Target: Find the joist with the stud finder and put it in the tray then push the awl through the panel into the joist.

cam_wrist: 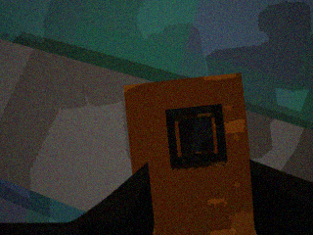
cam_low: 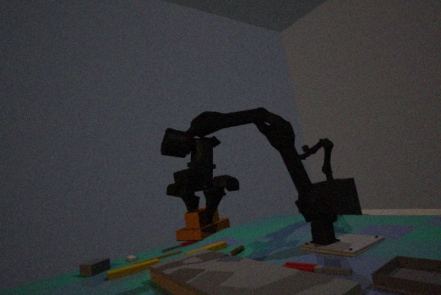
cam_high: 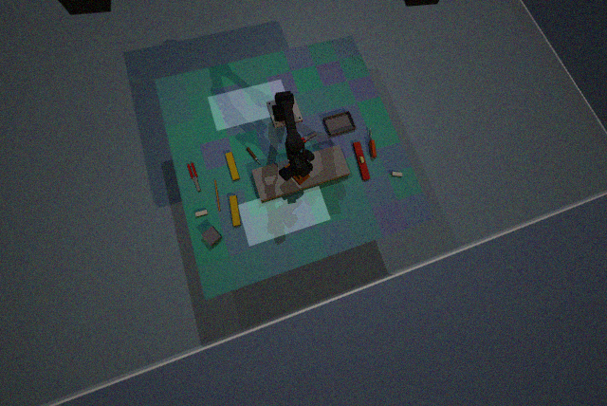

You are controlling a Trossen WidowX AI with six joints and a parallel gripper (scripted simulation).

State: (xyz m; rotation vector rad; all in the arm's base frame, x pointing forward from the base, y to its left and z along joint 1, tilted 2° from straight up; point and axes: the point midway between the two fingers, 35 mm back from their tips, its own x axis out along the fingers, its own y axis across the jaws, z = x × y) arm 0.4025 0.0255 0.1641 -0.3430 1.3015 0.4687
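The grey tray is 310 mm behind my gripper tip, 310 mm to the left of it and 140 mm below it. Round my gripper tip: stud finder 20 mm above; then red level 60 mm behind, 390 mm to the left, 140 mm below; then brown-handled awl 170 mm behind, 210 mm to the right, 150 mm below.
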